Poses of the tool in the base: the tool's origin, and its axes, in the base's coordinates. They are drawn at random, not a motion.
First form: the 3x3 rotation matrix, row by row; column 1 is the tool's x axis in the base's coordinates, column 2 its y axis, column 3 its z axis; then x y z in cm. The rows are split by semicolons.
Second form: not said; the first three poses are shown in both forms.
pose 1, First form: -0.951, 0.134, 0.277; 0.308, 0.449, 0.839; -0.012, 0.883, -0.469; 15.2, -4.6, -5.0
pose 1, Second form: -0.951, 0.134, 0.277, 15.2; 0.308, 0.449, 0.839, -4.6; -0.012, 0.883, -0.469, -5.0; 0, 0, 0, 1
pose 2, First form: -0.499, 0.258, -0.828; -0.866, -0.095, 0.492; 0.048, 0.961, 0.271; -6.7, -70.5, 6.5
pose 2, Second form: -0.499, 0.258, -0.828, -6.7; -0.866, -0.095, 0.492, -70.5; 0.048, 0.961, 0.271, 6.5; 0, 0, 0, 1
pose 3, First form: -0.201, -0.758, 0.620; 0.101, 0.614, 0.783; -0.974, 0.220, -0.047; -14.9, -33.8, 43.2
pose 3, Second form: -0.201, -0.758, 0.620, -14.9; 0.101, 0.614, 0.783, -33.8; -0.974, 0.220, -0.047, 43.2; 0, 0, 0, 1
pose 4, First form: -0.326, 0.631, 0.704; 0.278, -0.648, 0.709; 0.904, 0.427, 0.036; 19.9, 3.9, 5.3
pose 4, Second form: -0.326, 0.631, 0.704, 19.9; 0.278, -0.648, 0.709, 3.9; 0.904, 0.427, 0.036, 5.3; 0, 0, 0, 1
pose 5, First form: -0.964, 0.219, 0.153; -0.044, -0.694, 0.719; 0.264, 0.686, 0.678; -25.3, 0.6, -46.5
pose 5, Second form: -0.964, 0.219, 0.153, -25.3; -0.044, -0.694, 0.719, 0.6; 0.264, 0.686, 0.678, -46.5; 0, 0, 0, 1
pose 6, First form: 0.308, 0.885, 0.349; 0.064, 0.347, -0.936; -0.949, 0.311, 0.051; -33.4, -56.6, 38.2
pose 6, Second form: 0.308, 0.885, 0.349, -33.4; 0.064, 0.347, -0.936, -56.6; -0.949, 0.311, 0.051, 38.2; 0, 0, 0, 1
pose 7, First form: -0.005, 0.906, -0.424; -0.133, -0.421, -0.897; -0.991, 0.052, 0.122; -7.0, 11.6, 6.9
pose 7, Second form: -0.005, 0.906, -0.424, -7.0; -0.133, -0.421, -0.897, 11.6; -0.991, 0.052, 0.122, 6.9; 0, 0, 0, 1
